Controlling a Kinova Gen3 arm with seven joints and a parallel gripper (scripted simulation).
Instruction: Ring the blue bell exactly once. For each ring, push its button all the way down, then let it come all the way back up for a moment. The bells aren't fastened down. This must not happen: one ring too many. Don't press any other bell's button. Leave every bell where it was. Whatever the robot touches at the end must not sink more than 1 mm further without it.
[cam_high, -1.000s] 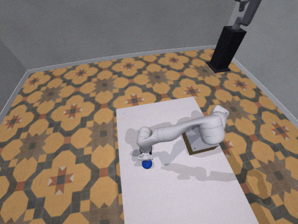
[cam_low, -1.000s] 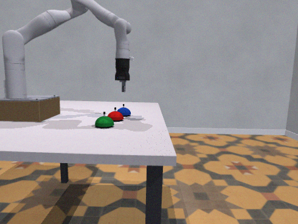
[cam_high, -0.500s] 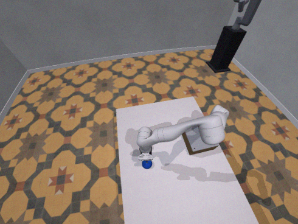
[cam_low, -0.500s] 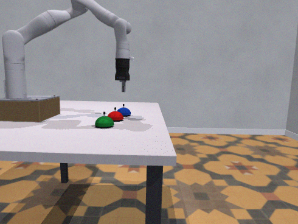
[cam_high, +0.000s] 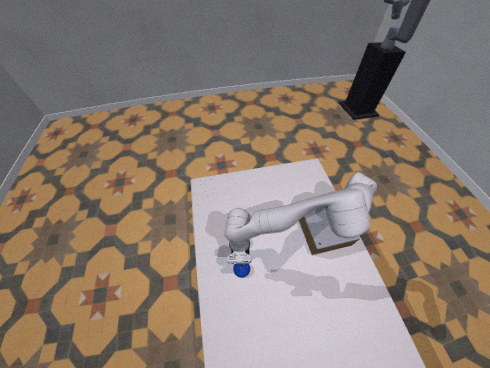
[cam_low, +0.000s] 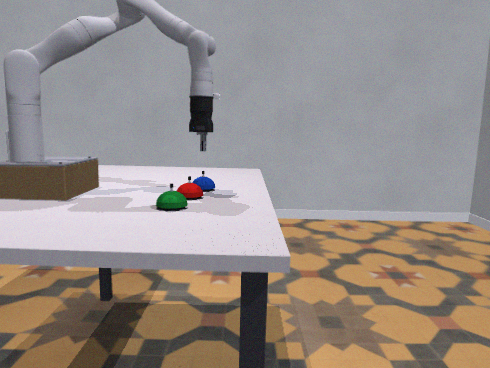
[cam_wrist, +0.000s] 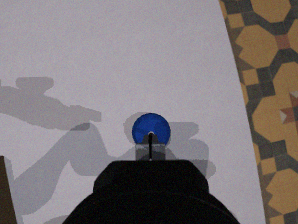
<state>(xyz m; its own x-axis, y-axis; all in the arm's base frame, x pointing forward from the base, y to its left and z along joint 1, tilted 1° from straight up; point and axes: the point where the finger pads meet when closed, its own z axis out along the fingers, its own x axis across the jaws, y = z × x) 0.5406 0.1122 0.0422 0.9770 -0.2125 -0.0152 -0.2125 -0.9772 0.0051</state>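
Right now the blue bell is 110 mm below my hand. Also, from my hand: red bell 30 mm behind, 140 mm to the right, 110 mm below; then green bell 60 mm behind, 280 mm to the right, 110 mm below.
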